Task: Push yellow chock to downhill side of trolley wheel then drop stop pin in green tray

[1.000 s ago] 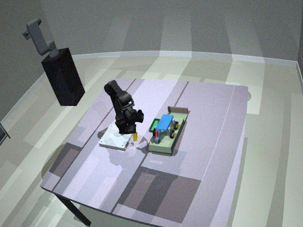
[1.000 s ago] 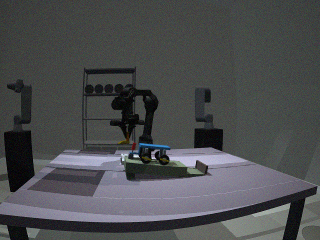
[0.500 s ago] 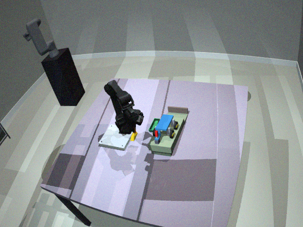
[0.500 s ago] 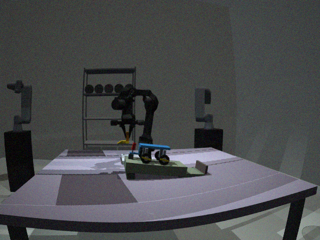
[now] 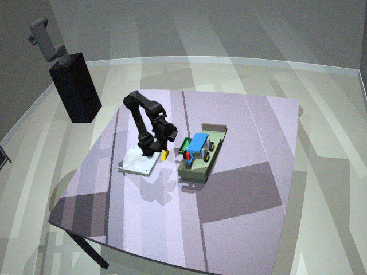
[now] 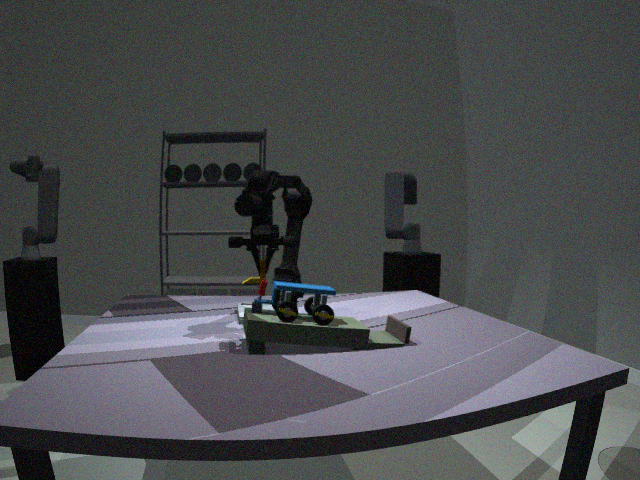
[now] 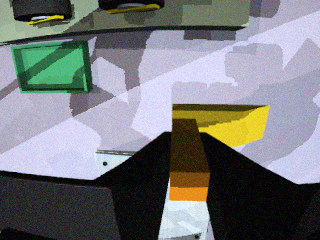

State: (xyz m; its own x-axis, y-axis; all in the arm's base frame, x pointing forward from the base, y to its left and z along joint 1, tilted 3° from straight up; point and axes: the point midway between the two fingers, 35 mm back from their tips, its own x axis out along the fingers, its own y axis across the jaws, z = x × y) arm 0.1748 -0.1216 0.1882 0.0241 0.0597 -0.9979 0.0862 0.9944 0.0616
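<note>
Now: gripper tip 12 cm short of the stop pin, 3 cm to the left of it and 4 cm above it. Round my gripper tip: yellow chock (2 cm to the right, 1 cm below); blue trolley (15 cm ahead, 7 cm to the left, 6 cm below); ramp (15 cm ahead, 8 cm to the left, 12 cm below).
</note>
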